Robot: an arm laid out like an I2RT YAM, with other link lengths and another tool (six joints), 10 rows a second.
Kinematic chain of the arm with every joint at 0, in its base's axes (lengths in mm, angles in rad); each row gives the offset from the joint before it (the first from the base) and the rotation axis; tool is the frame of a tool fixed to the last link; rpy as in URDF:
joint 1: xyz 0 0 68 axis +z
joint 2: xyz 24.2 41 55.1 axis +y
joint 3: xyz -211.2 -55 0 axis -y
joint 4: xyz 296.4 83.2 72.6 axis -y
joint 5: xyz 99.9 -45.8 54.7 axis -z
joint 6: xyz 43.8 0 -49.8 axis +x
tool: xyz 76 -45 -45 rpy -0.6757 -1.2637 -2.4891
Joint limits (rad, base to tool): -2.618..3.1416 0..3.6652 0..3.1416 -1.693..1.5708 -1.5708..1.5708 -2.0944..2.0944
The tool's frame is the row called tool.
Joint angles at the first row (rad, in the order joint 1, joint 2, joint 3, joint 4, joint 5, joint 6):
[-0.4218 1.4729 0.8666 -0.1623 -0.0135 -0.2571]
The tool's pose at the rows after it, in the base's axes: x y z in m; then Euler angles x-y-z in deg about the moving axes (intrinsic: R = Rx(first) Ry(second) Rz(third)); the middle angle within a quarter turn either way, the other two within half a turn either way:
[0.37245, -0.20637, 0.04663, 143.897, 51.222, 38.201]
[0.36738, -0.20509, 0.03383, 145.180, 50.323, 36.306]
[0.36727, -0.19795, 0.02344, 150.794, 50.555, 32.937]
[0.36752, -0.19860, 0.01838, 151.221, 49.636, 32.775]
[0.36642, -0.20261, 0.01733, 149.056, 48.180, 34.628]
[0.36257, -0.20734, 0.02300, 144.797, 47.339, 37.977]
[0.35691, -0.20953, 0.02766, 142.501, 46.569, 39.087]
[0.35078, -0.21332, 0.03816, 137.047, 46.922, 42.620]
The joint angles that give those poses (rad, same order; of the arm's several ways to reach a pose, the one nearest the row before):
[-0.4218 1.4789 0.8508 -0.1446 0.0351 -0.2589]
[-0.4219 1.4921 0.8248 -0.1263 0.0387 -0.2738]
[-0.4218 1.5069 0.8272 -0.1504 -0.0146 -0.2700]
[-0.4218 1.5320 0.8400 -0.1538 -0.0095 -0.2663]
[-0.4233 1.5509 0.8534 -0.1534 0.0228 -0.2552]
[-0.4261 1.5330 0.8418 -0.1391 0.0665 -0.2432]
[-0.4280 1.5062 0.8235 -0.1392 0.0961 -0.2477]
[-0.4310 1.4486 0.7765 -0.0992 0.1369 -0.2523]

